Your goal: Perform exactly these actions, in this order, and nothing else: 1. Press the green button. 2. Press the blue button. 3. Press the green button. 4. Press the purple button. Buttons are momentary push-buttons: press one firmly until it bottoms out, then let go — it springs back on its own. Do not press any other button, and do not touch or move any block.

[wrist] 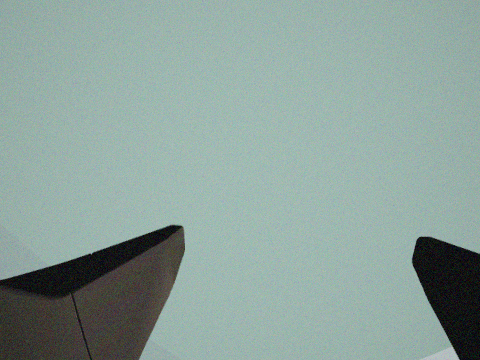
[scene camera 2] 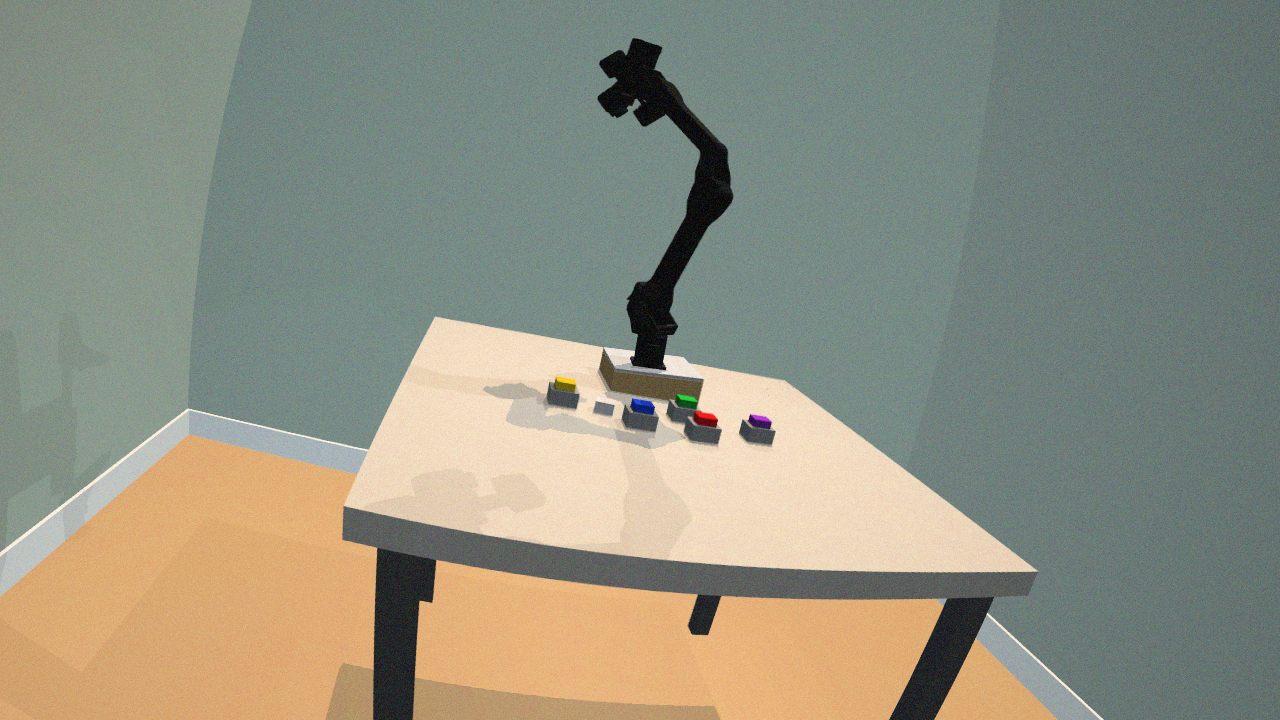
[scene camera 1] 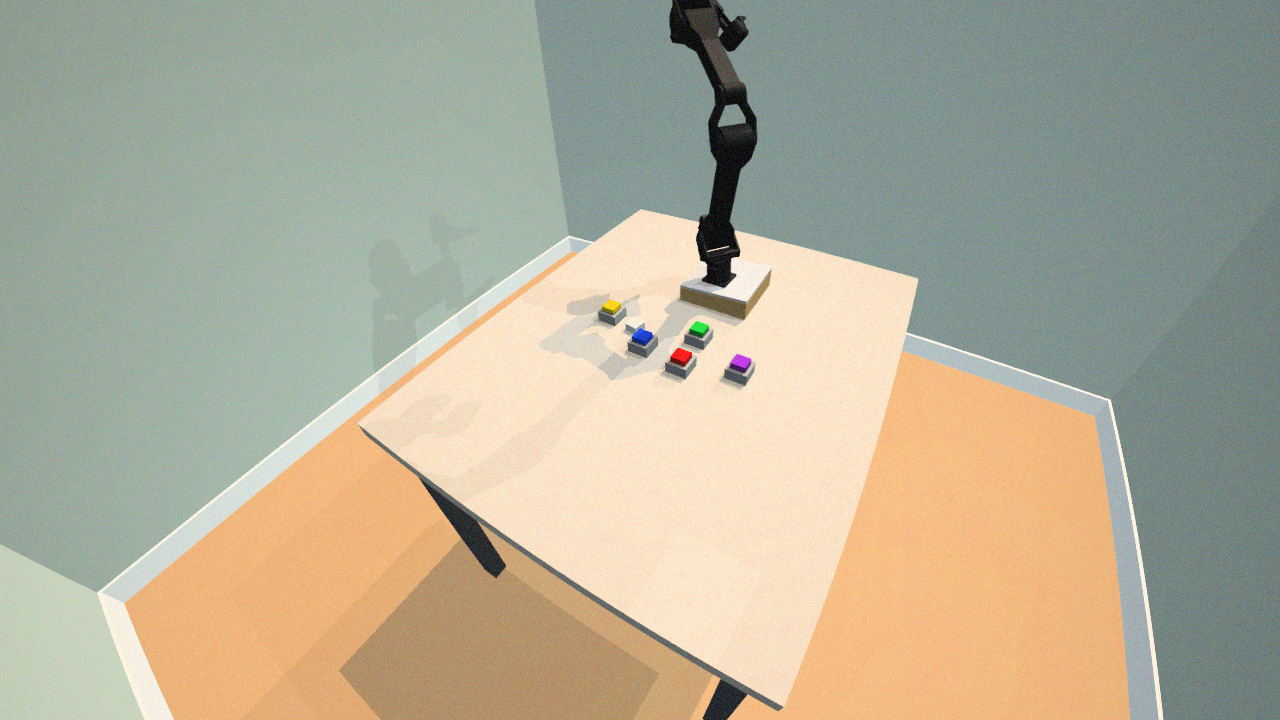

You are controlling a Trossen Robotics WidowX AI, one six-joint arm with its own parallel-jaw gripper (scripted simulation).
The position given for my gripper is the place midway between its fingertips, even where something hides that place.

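Scene camera 2: my gripper (scene camera 2: pixel 633 90), open, holding nothing. The gripper is also visible in the wrist view (wrist: pixel 299 245).
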